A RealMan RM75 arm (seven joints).
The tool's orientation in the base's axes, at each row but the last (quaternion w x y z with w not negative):
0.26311, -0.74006, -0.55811, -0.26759
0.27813, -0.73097, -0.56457, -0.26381
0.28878, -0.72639, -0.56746, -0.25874
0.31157, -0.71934, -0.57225, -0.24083
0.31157, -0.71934, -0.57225, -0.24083
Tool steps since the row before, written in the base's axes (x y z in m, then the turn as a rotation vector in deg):
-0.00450, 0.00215, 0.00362, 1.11, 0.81, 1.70
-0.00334, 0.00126, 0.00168, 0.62, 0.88, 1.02
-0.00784, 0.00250, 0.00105, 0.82, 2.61, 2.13
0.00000, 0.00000, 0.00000, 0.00, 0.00, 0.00
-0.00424, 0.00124, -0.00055, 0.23, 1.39, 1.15
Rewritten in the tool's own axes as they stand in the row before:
0.00292, -0.00519, -0.00158, 1.99, 0.73, -0.55
0.00128, -0.00369, -0.00054, 1.45, 0.31, -0.06
0.00069, -0.00824, 0.00067, 3.44, 0.04, 0.41
0.00000, 0.00000, 0.00000, 0.00, 0.00, 0.00
-0.00052, -0.00422, 0.00132, 1.80, -0.18, 0.21

